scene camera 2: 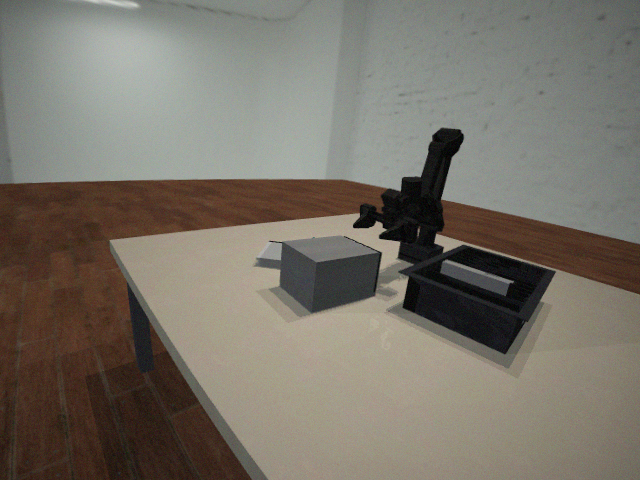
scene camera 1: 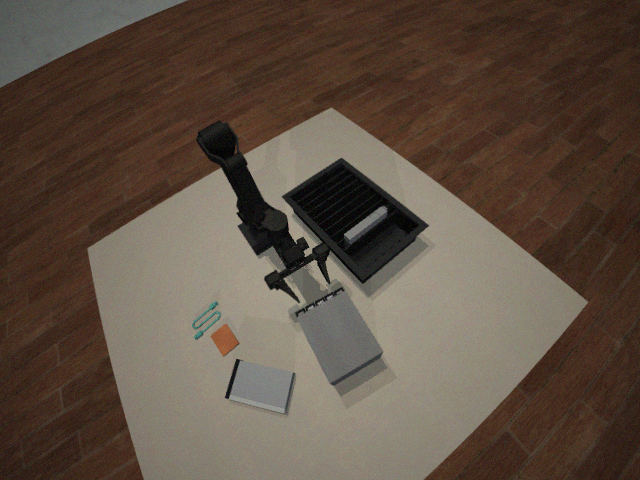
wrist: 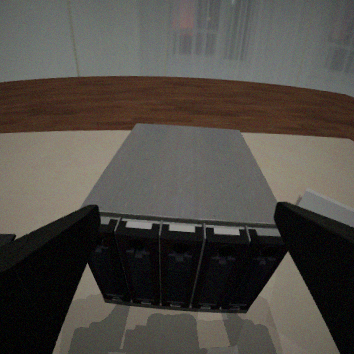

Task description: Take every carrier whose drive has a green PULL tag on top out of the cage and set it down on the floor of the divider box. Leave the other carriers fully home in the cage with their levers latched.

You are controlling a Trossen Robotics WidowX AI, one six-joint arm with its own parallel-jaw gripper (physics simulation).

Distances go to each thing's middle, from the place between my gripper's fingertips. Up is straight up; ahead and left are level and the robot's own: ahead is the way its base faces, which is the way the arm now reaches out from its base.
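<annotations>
The grey notebook [scene camera 1: 257, 385] is 260 mm to the right of my hand, 130 mm below it and 80 mm ahead of it. As for the black divider box [scene camera 2: 494, 320], I find it 260 mm to the left of my hand and 190 mm behind it, and it is also 120 mm below my hand.
</annotations>
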